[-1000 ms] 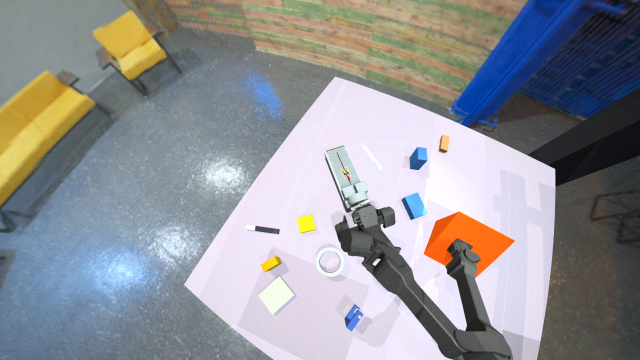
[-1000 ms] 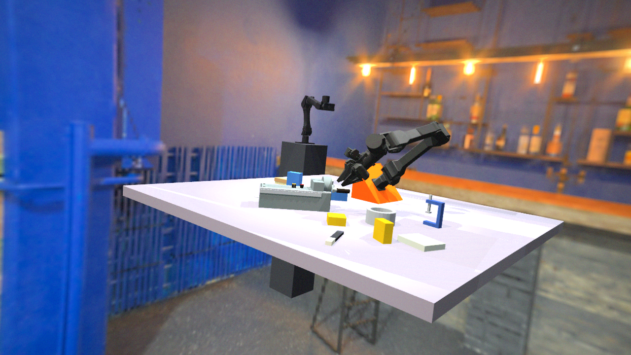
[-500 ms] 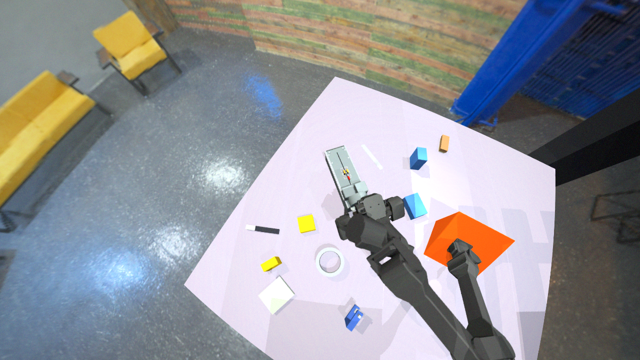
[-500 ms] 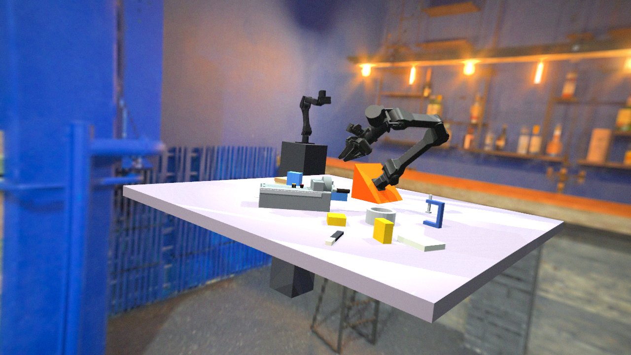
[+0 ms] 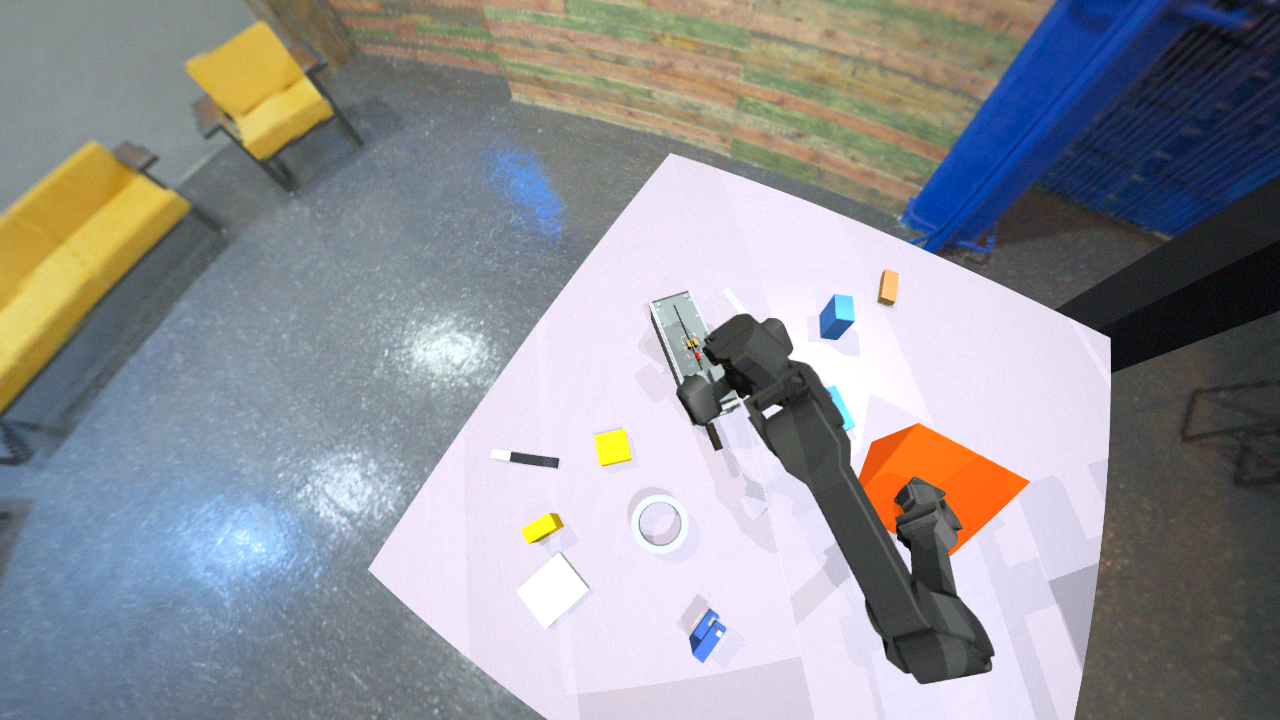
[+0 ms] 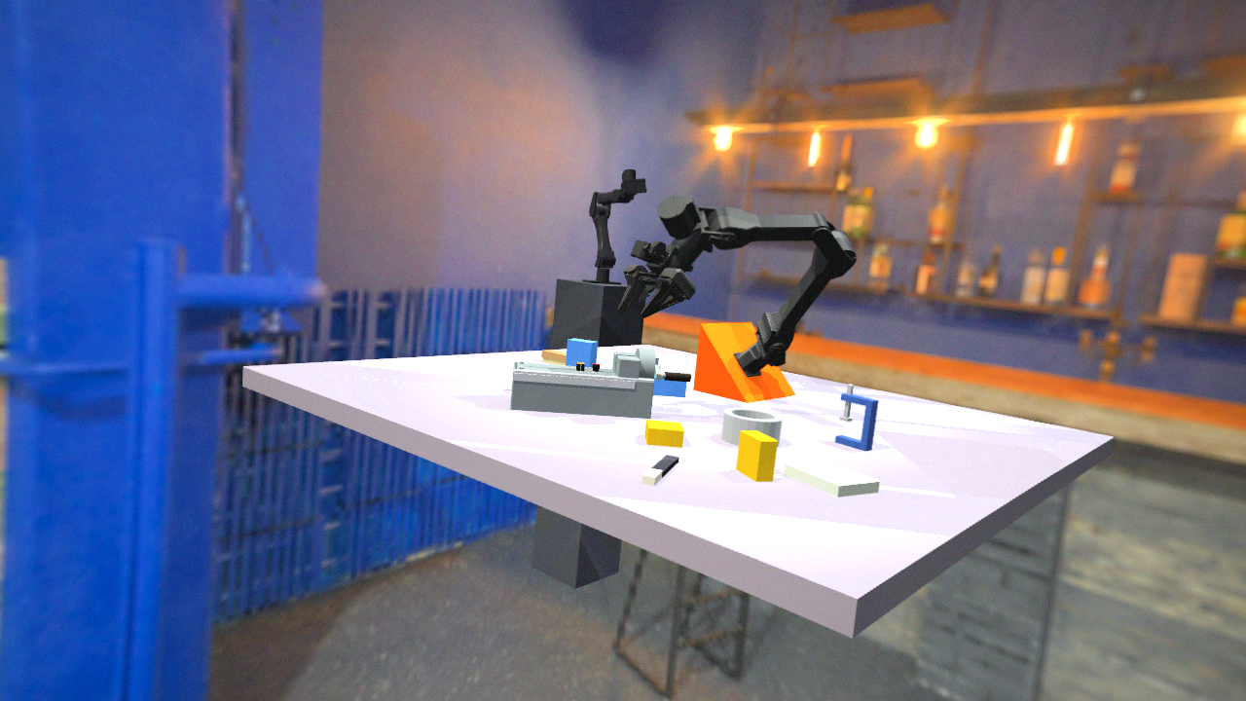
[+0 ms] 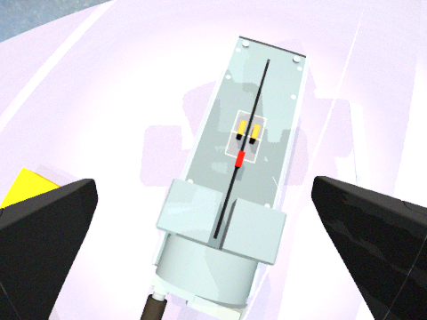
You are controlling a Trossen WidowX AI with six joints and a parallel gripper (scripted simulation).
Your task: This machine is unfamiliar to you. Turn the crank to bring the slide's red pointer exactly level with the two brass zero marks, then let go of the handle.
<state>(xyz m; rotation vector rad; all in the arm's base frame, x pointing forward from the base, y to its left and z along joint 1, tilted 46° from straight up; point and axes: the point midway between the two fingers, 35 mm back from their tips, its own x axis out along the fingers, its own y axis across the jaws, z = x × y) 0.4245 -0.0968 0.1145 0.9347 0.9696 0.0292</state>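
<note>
Right now the brown crank handle is 7 cm behind my gripper tip, 8 cm to the left of it and 11 cm below it. Round my gripper tip: metal strip (23 cm to the right, 19 cm below); blue clamp (21 cm behind, 37 cm to the left, 14 cm below); red pointer (3 cm ahead, 5 cm to the right, 11 cm below).
</note>
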